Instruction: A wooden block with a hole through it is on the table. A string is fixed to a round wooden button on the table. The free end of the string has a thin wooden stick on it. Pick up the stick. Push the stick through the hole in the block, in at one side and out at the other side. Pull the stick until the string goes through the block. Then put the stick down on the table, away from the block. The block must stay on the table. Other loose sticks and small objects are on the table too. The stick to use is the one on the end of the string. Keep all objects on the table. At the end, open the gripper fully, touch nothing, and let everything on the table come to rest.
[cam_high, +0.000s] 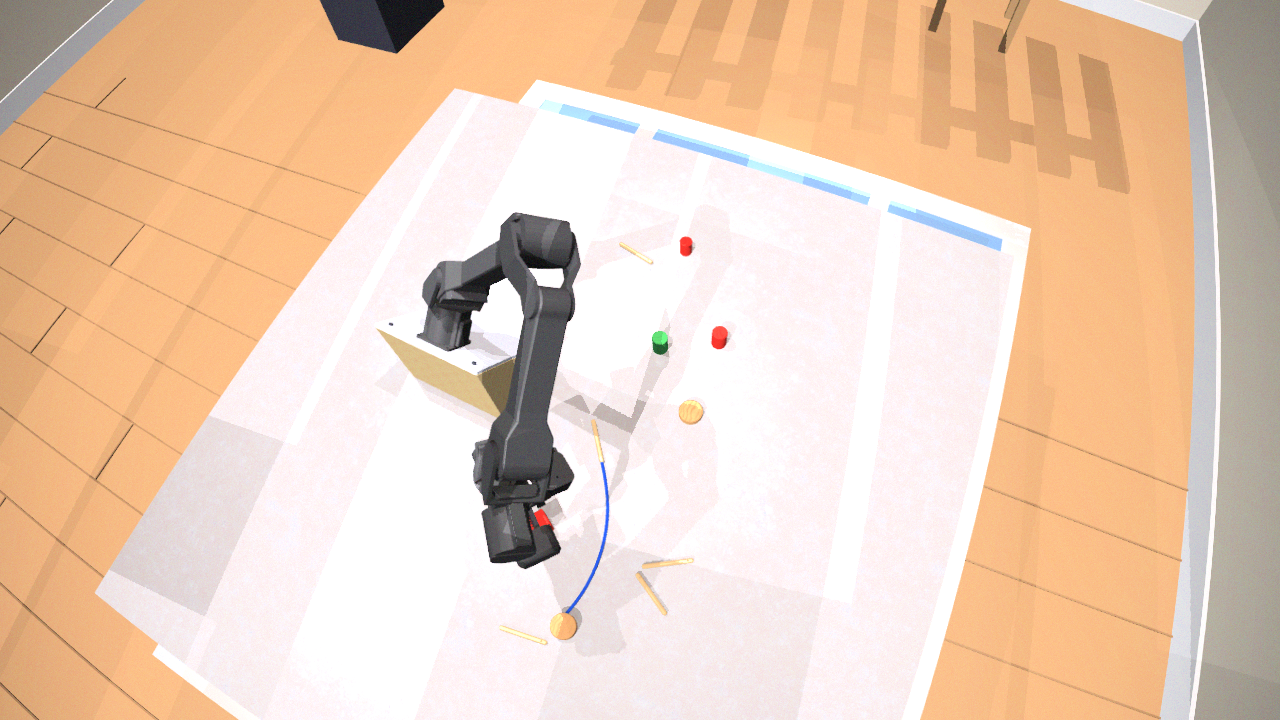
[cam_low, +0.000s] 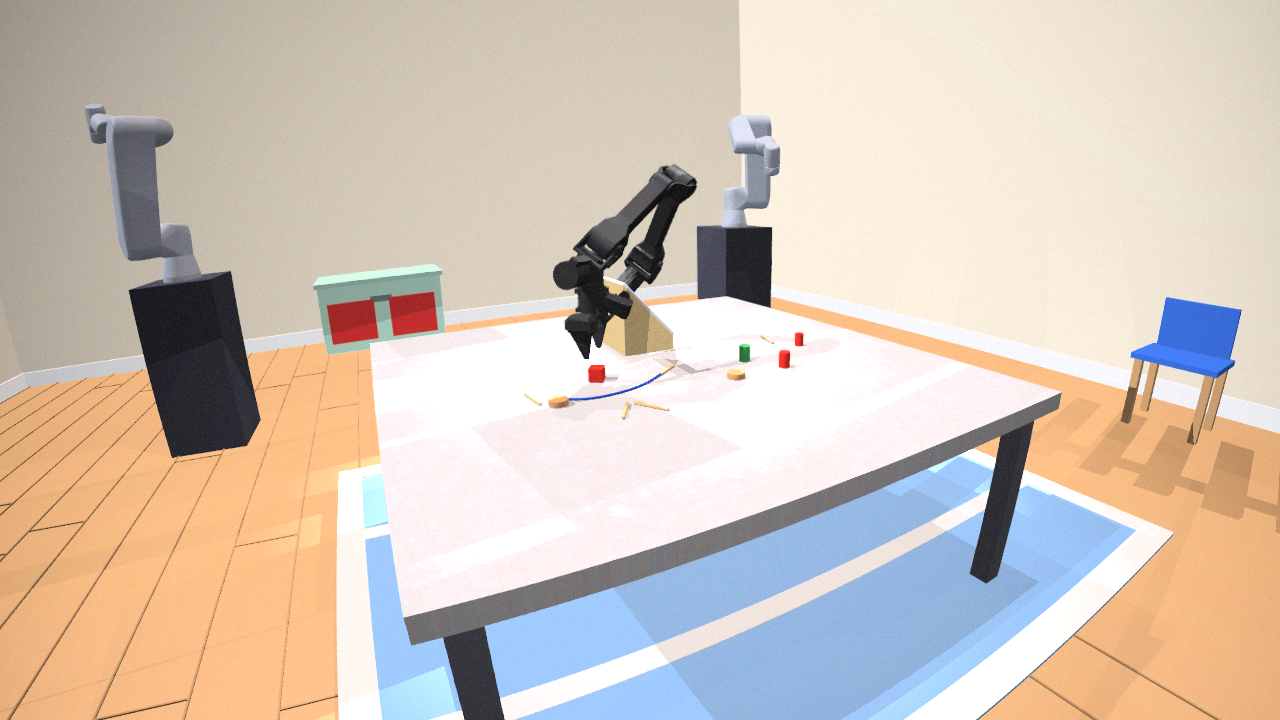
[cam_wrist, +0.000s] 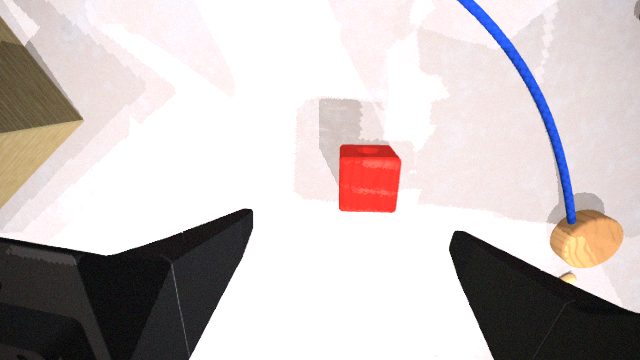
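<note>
My gripper tip is 10 mm short of the red cube and 40 mm above it. From my gripper tip the other things lie so: green cylinder (50 mm ahead, 370 mm to the left, 40 mm below); round wooden button (120 mm ahead, 120 mm to the right, 50 mm below); thin wooden stick (40 mm ahead, 160 mm to the left, 60 mm below).
</note>
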